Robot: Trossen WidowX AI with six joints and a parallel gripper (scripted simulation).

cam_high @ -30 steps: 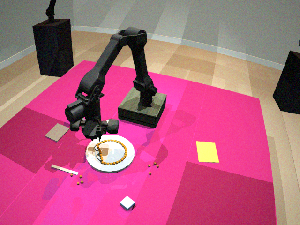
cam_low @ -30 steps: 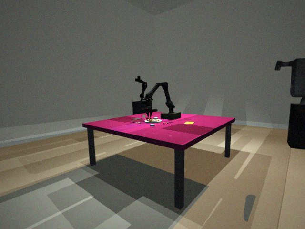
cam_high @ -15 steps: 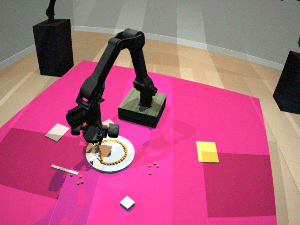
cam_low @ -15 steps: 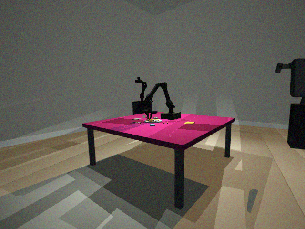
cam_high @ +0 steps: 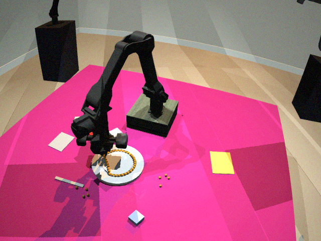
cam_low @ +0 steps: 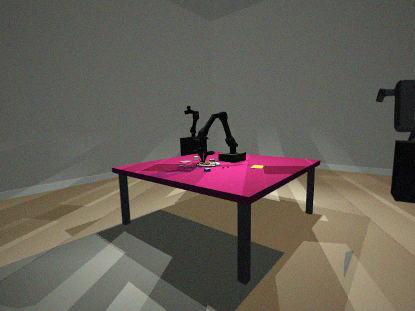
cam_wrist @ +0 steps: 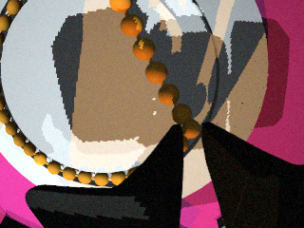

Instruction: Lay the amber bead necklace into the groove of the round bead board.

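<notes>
Now: the round bead board 2 cm ahead of my gripper tip, 6 cm to the left of it and 1 cm below it. Also, from my gripper tip: white block: 13 cm behind, 1 cm to the left; red-handled tool: 11 cm behind, 9 cm to the right, 1 cm below; white strip: 15 cm ahead, 9 cm to the right, 1 cm below.
</notes>
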